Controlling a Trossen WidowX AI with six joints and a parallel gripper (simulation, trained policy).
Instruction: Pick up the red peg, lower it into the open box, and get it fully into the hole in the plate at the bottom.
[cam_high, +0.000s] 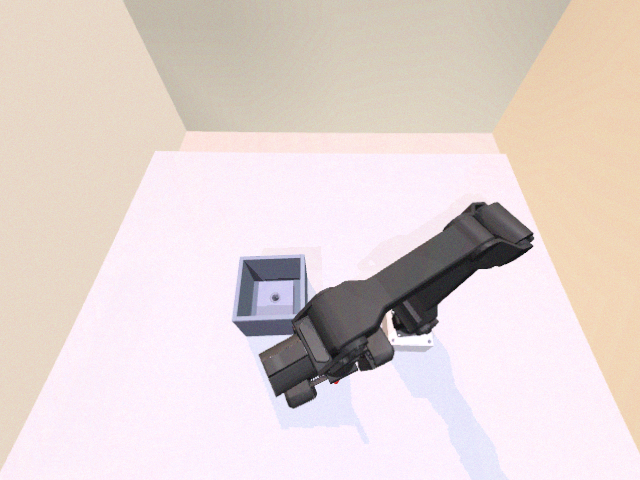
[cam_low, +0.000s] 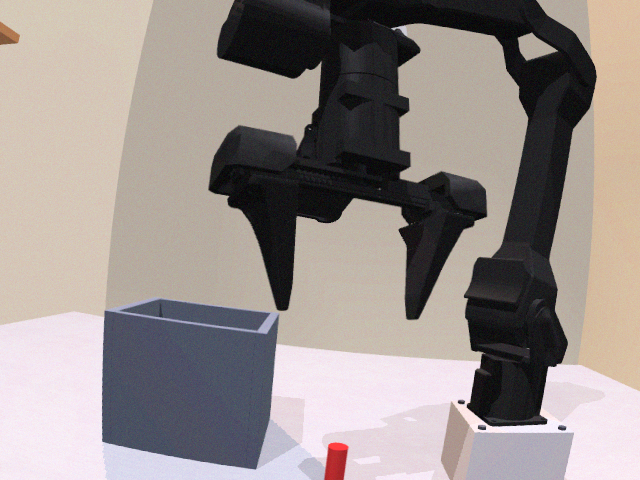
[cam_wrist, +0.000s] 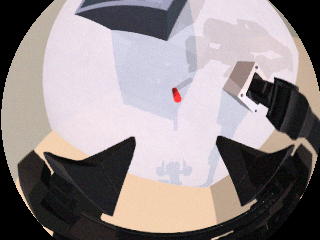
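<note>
Right now my gripper tip is 14 cm above the red peg and 2 cm to the left of it.
</note>
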